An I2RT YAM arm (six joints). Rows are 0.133 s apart.
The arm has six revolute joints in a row. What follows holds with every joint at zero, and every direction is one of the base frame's.
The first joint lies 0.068 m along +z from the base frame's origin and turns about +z.
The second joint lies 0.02 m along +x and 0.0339 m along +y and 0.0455 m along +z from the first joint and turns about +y.
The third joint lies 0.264 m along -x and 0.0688 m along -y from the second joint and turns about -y.
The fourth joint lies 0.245 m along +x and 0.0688 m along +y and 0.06 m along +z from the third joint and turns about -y.
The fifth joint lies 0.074 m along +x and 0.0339 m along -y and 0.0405 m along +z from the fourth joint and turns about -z.
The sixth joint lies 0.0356 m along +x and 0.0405 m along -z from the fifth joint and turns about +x.
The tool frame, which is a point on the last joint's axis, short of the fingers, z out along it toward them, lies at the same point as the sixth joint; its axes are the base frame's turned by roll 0, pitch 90 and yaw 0 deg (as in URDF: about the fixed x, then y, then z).
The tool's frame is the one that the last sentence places.
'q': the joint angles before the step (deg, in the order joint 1, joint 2, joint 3, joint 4, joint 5, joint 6). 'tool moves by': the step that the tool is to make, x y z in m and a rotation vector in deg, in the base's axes. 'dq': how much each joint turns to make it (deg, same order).
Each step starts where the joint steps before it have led.
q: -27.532, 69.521, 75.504, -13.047, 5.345, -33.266
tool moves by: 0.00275, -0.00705, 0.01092, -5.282, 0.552, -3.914
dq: -0.533, 1.587, 2.450, 1.696, 3.863, -4.600
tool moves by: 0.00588, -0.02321, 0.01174, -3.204, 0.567, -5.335
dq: -3.147, 4.131, 4.891, 0.867, 2.382, -2.965
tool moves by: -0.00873, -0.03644, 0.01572, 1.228, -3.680, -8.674
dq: -6.359, 4.003, 6.104, -0.473, 2.205, 3.250
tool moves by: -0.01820, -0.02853, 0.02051, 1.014, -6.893, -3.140
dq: -6.489, 2.426, 5.475, 0.368, -3.301, 5.419
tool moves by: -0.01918, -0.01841, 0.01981, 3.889, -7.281, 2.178
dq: -5.639, 2.026, 6.272, -3.094, -7.429, 8.395
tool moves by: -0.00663, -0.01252, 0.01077, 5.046, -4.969, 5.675
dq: -3.283, 2.738, 5.688, -3.628, -8.588, 7.487
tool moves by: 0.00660, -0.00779, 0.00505, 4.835, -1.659, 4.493
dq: -0.407, 3.618, 6.079, -4.736, -4.789, 4.393
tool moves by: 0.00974, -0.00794, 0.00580, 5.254, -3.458, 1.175
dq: 0.435, 4.077, 6.483, -3.424, -0.756, 6.020
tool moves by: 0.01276, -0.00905, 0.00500, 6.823, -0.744, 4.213
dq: 0.362, 6.595, 11.518, -8.853, -4.064, 4.658
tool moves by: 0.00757, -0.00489, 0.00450, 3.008, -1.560, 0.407
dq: 0.453, 4.131, 7.294, -3.757, -0.216, 3.177
